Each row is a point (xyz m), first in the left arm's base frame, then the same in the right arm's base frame.
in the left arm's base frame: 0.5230 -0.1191 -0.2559
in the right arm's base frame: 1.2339 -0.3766 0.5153
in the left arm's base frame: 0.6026 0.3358 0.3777
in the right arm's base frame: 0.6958 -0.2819 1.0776
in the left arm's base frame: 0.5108 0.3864 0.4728
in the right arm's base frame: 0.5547 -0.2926 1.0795
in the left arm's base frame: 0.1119 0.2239 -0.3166
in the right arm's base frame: 0.8590 -0.0869 0.2586
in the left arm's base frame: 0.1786 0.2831 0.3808
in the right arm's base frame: 0.4390 -0.3683 0.7472
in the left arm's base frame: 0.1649 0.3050 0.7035
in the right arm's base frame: 0.2178 -0.5074 0.9384
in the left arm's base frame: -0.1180 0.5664 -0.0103
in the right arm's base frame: 0.3719 0.0406 0.3606
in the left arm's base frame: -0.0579 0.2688 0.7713
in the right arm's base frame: 0.0449 -0.5924 0.8027
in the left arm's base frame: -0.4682 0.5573 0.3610
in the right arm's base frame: -0.0867 -0.1800 0.3204
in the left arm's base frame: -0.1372 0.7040 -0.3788
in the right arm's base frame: 0.5332 0.3376 0.1584
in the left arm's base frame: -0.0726 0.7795 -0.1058
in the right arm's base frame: 0.3719 0.2764 0.3921
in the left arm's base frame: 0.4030 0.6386 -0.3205
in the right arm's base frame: 0.8770 0.3022 0.5827
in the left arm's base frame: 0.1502 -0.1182 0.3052
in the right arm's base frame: 0.6370 -0.6829 0.5758
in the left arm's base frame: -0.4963 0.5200 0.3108
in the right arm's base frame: -0.0577 -0.1907 0.2591
